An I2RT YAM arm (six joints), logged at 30 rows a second.
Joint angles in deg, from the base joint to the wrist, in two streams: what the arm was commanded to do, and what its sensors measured. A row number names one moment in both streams.
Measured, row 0: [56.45 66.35 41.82 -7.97 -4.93 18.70]
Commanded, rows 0 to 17: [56.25 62.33 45.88 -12.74 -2.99 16.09]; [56.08 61.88 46.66 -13.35 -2.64 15.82]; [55.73 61.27 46.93 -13.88 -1.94 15.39]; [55.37 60.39 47.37 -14.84 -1.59 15.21]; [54.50 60.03 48.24 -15.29 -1.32 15.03]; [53.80 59.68 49.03 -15.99 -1.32 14.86]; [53.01 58.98 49.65 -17.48 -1.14 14.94]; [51.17 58.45 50.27 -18.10 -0.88 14.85]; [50.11 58.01 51.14 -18.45 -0.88 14.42]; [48.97 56.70 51.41 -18.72 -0.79 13.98]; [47.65 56.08 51.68 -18.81 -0.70 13.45]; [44.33 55.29 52.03 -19.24 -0.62 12.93]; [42.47 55.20 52.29 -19.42 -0.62 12.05]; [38.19 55.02 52.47 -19.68 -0.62 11.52]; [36.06 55.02 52.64 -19.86 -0.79 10.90]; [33.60 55.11 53.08 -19.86 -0.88 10.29]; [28.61 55.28 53.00 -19.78 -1.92 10.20]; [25.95 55.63 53.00 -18.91 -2.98 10.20]
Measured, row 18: [32.34 55.72 51.07 -18.46 -2.09 12.58]
